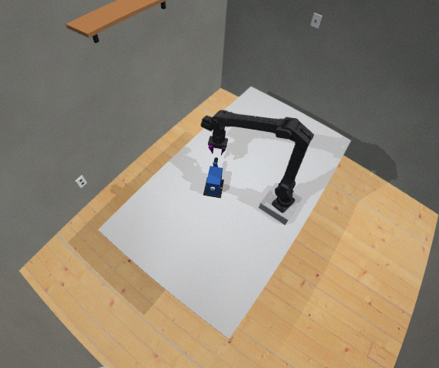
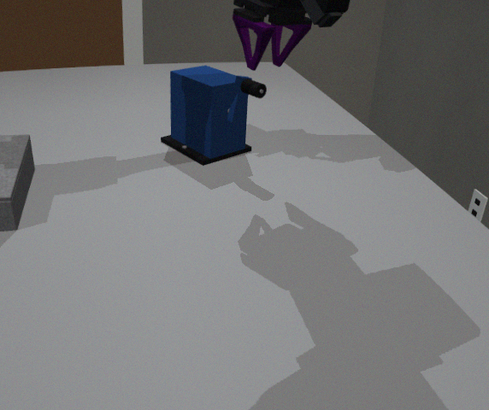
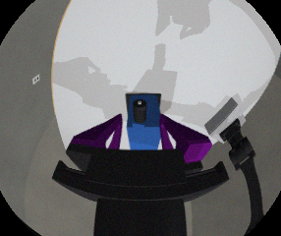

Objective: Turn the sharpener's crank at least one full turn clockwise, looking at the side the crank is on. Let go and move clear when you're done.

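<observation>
Right now the crank knob is 1 cm behind my hand, 2 cm to the left of it and 5 cm below it. Also, from my hand: sharpener crank: 2 cm behind, 2 cm to the left, 5 cm below.
</observation>
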